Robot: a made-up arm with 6 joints. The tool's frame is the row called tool. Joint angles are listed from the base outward. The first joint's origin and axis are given. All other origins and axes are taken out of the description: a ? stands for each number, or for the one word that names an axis. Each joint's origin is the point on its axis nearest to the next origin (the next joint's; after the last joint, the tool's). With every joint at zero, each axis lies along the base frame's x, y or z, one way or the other. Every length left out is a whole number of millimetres.
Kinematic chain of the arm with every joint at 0, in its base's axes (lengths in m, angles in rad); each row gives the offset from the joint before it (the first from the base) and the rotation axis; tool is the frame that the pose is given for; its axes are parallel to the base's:
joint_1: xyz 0 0 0.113 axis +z
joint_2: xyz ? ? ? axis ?
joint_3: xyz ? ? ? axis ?
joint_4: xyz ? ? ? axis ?
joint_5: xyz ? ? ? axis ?
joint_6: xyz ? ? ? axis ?
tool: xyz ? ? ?
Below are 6 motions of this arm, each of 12 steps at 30 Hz.
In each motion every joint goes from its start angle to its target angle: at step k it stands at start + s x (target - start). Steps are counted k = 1, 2, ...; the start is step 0. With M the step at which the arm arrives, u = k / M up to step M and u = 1 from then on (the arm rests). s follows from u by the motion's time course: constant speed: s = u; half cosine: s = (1 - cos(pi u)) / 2; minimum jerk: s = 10 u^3 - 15 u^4 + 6 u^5.
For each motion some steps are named. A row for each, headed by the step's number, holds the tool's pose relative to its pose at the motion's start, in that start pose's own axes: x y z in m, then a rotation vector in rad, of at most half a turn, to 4 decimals.
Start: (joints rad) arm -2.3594 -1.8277 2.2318 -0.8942 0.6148 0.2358
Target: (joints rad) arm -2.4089 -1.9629 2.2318 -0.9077 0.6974 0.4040
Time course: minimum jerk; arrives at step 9
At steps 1, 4, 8, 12:
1: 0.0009 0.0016 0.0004 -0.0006 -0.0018 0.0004
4: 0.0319 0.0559 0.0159 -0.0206 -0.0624 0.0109
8: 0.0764 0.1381 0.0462 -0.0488 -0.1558 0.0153
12: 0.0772 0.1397 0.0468 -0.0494 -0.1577 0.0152

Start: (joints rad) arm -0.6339 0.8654 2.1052 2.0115 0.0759 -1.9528
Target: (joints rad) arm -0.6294 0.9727 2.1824 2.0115 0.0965 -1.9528
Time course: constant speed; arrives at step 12
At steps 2, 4, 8, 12:
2: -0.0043 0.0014 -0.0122 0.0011 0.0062 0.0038
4: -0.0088 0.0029 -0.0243 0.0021 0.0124 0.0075
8: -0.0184 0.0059 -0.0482 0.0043 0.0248 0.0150
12: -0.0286 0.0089 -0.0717 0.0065 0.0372 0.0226

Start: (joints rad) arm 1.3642 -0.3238 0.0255 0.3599 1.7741 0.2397
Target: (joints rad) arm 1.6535 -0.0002 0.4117 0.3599 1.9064 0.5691
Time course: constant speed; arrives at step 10
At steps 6, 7, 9, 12:
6: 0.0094 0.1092 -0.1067 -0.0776 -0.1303 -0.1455
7: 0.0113 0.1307 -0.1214 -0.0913 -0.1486 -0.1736
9: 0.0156 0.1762 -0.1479 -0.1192 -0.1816 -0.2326
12: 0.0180 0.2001 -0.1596 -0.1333 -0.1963 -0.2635

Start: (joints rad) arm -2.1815 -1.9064 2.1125 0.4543 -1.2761 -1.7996
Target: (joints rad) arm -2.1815 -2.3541 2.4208 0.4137 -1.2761 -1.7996
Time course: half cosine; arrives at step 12
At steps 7, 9, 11, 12:
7: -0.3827 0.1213 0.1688 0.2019 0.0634 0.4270
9: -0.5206 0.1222 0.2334 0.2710 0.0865 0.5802
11: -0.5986 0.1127 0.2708 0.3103 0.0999 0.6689
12: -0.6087 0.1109 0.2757 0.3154 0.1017 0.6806

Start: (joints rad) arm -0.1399 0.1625 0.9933 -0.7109 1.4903 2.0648
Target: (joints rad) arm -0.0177 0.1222 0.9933 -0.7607 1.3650 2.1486
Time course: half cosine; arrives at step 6
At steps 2, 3, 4, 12:
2: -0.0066 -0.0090 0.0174 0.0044 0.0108 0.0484
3: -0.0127 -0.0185 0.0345 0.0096 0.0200 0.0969
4: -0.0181 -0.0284 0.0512 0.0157 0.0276 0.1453
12: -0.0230 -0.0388 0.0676 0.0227 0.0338 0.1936

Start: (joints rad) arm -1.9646 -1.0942 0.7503 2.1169 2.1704 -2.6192
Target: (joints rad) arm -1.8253 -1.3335 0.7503 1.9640 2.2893 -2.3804
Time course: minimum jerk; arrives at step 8
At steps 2, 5, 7, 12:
2: -0.0140 0.0273 -0.0145 -0.0574 -0.0102 0.0096
5: -0.0920 0.1821 -0.1237 -0.4049 -0.0701 0.0522
7: -0.1205 0.2416 -0.1796 -0.5510 -0.0938 0.0621
12: -0.1222 0.2452 -0.1832 -0.5600 -0.0952 0.0626

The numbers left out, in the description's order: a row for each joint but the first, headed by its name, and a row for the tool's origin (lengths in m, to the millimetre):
joint_2: xyz 0 0 0, axis +y
joint_3: xyz 0 0 0.584, axis -y
joint_4: xyz 0.64 0 0, axis -x
joint_5: xyz 0 -0.145 0, axis -y
joint_6: xyz 0 0 0, axis -x
tool: xyz 0 0 0

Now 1 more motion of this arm.
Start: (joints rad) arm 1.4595 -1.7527 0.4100 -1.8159 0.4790 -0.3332
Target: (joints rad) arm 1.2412 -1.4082 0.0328 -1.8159 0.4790 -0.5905
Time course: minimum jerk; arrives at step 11
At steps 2, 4, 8, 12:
2: 0.0021 -0.0253 0.0057 -0.0108 -0.0109 -0.0229
4: 0.0050 -0.1404 0.0409 -0.0636 -0.0686 -0.1263
8: -0.0418 -0.4142 0.2075 -0.2312 -0.2894 -0.3742
12: -0.0604 -0.4571 0.2516 -0.2689 -0.3449 -0.4150

